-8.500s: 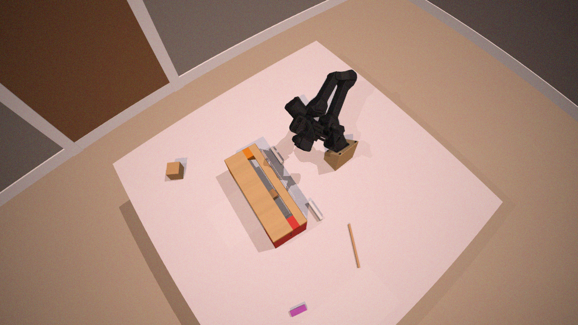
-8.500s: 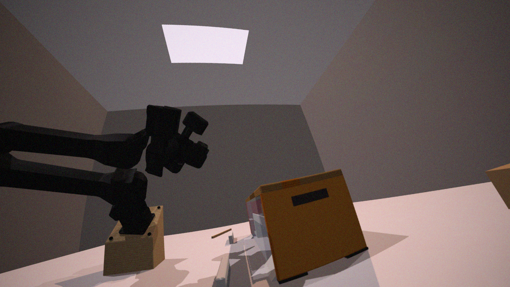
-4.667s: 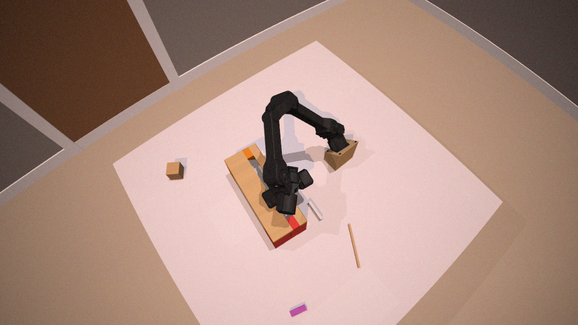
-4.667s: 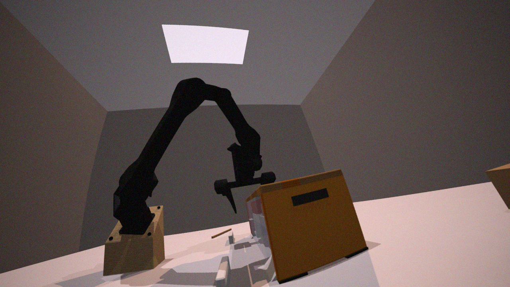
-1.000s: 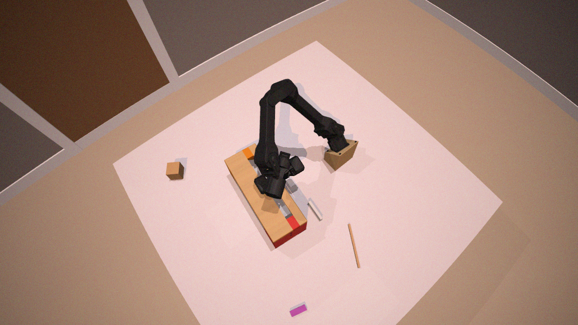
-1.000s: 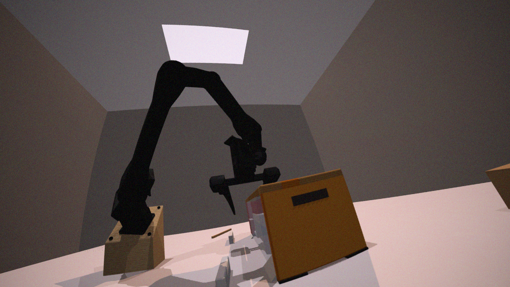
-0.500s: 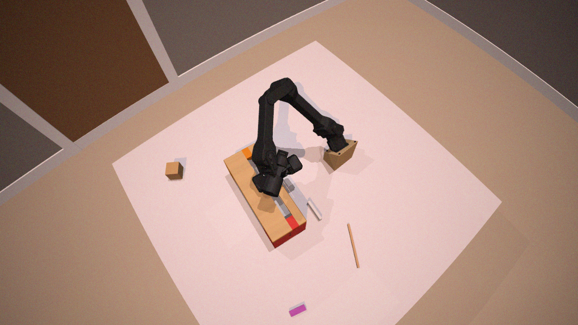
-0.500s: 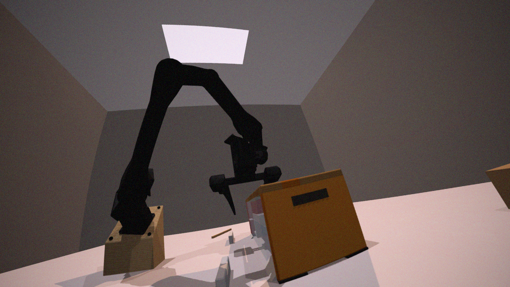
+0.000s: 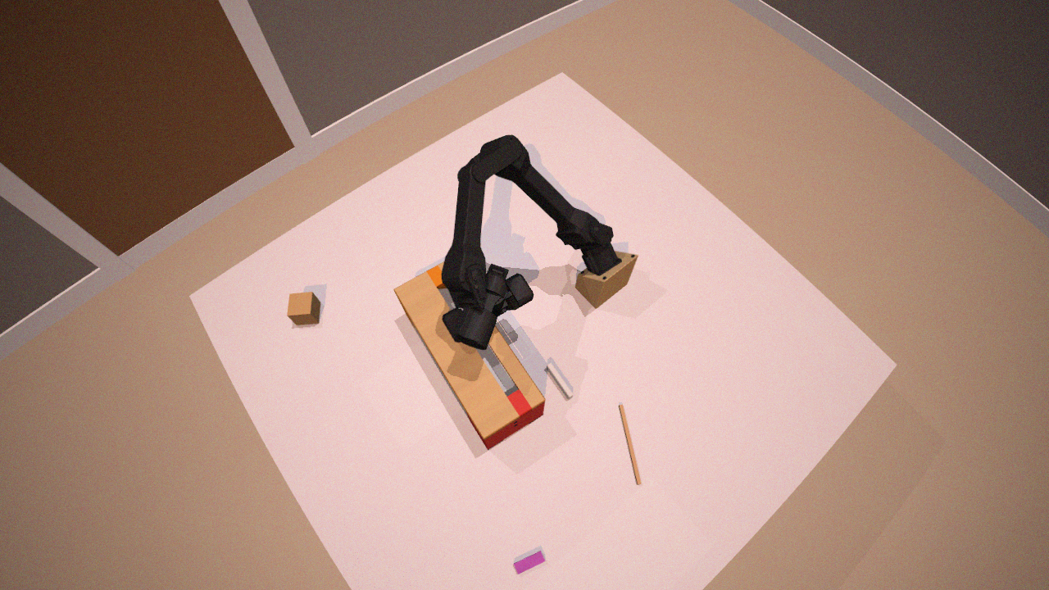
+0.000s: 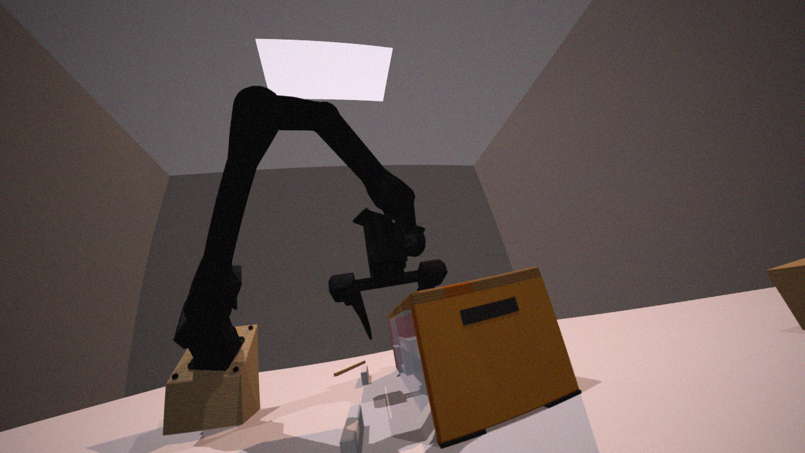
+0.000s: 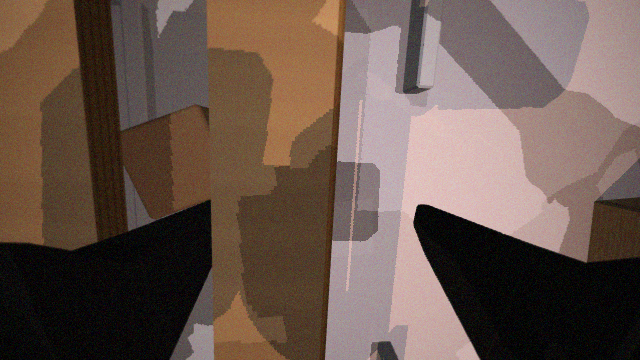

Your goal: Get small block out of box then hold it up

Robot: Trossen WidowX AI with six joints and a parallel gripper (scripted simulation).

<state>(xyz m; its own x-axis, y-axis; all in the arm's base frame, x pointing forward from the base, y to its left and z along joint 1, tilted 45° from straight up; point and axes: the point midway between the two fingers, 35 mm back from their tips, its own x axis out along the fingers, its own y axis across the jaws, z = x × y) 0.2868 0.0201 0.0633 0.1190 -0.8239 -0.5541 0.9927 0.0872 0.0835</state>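
My gripper tip is 6 cm short of the block and 2 cm to the left of it. Round my gripper tip: thin wooden stick (39 cm to the left, 12 cm behind, 9 cm below); then wooden box (4 cm to the left, 3 cm below, 3 cm ahead).
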